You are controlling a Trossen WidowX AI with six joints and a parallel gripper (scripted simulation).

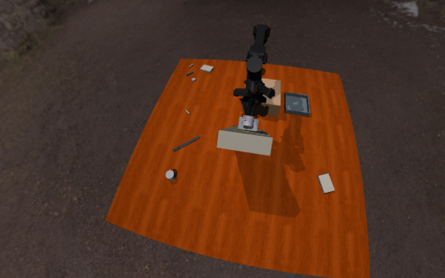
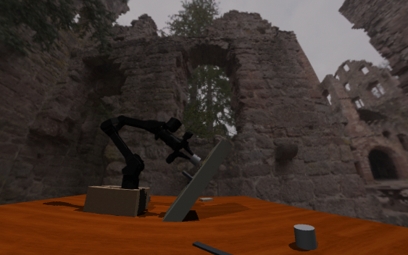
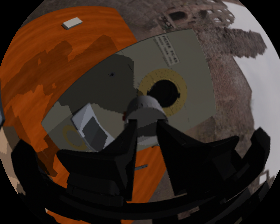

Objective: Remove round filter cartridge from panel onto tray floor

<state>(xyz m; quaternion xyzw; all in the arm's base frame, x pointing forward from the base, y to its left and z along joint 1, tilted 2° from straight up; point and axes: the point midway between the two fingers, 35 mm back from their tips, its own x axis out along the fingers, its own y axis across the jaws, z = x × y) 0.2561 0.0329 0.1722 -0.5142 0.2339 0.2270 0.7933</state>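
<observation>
Right now my gripper tip is 10 mm short of the round filter cartridge and 10 mm above it. Round my gripper tip: tray (370 mm behind, 230 mm to the left, 250 mm below); grey service panel (30 mm ahead, 10 mm to the left, 90 mm below).
</observation>
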